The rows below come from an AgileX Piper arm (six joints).
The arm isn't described. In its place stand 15 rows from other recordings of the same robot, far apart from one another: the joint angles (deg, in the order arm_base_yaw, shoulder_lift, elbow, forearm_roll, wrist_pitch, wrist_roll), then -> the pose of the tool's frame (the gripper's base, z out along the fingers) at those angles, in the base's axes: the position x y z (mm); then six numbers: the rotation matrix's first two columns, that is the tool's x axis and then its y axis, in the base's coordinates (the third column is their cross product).
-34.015, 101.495, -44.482, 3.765, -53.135, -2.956 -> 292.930 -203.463 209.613 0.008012 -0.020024 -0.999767 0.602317 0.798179 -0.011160
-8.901, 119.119, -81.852, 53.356, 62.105, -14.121 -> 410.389 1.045 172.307 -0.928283 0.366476 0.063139 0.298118 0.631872 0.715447
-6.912, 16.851, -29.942, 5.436, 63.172, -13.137 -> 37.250 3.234 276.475 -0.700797 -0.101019 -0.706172 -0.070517 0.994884 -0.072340
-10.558, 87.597, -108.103, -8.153, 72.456, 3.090 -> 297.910 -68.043 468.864 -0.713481 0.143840 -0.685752 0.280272 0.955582 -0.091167
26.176, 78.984, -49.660, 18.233, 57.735, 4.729 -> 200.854 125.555 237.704 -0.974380 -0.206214 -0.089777 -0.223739 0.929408 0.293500
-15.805, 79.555, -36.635, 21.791, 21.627, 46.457 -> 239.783 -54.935 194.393 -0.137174 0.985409 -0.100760 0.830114 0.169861 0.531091
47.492, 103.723, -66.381, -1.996, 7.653, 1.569 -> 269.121 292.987 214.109 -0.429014 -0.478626 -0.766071 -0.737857 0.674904 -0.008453
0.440, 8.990, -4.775, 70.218, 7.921, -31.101 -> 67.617 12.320 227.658 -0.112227 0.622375 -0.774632 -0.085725 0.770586 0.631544
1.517, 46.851, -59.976, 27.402, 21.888, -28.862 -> 155.666 19.741 451.968 -0.015346 -0.054960 -0.998371 -0.198687 0.978744 -0.050825
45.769, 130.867, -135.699, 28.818, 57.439, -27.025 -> 334.162 396.254 317.906 -0.320267 -0.568401 -0.757858 -0.932538 0.329968 0.146608
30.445, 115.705, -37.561, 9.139, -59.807, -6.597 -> 298.248 160.805 105.811 -0.190162 -0.151296 -0.970025 -0.393683 0.916886 -0.065831
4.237, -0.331, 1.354, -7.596, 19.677, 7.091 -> 53.741 -0.080 174.929 -0.267210 -0.020953 -0.963410 -0.031353 0.999423 -0.013040
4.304, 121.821, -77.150, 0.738, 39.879, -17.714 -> 404.050 31.163 109.943 -0.914486 -0.364484 -0.175689 -0.362265 0.930954 -0.045710
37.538, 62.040, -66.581, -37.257, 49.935, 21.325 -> 194.026 95.915 408.811 -0.421060 -0.416276 -0.805868 -0.270831 0.905636 -0.326305
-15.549, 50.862, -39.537, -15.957, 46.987, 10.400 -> 147.309 -59.976 290.195 -0.765341 0.201646 -0.611222 0.372822 0.913002 -0.165624
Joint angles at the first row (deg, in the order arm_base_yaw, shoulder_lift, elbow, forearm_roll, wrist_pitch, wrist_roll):
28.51, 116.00, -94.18, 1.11, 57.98, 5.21
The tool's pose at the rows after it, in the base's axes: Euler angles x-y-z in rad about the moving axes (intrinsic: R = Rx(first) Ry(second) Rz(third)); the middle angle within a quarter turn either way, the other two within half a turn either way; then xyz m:
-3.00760 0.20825 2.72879 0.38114 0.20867 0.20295
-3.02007 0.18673 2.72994 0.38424 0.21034 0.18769
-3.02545 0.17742 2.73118 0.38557 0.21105 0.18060
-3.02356 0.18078 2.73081 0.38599 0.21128 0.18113
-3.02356 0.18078 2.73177 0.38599 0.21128 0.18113
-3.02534 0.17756 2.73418 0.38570 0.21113 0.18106
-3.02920 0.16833 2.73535 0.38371 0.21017 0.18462
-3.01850 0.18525 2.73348 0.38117 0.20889 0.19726
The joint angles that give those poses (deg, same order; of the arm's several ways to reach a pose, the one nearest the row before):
28.51, 118.41, -94.18, 1.11, 56.64, 5.16
28.51, 120.44, -94.18, 1.11, 56.03, 5.05
28.51, 121.38, -94.18, 1.11, 55.70, 5.05
28.51, 121.38, -94.29, 1.11, 55.59, 5.05
28.51, 121.38, -94.29, 1.11, 55.59, 5.11
28.51, 121.38, -94.29, 1.11, 55.80, 5.23
28.51, 120.87, -94.29, 1.18, 56.88, 5.23
28.51, 119.19, -94.29, 1.23, 57.42, 5.23

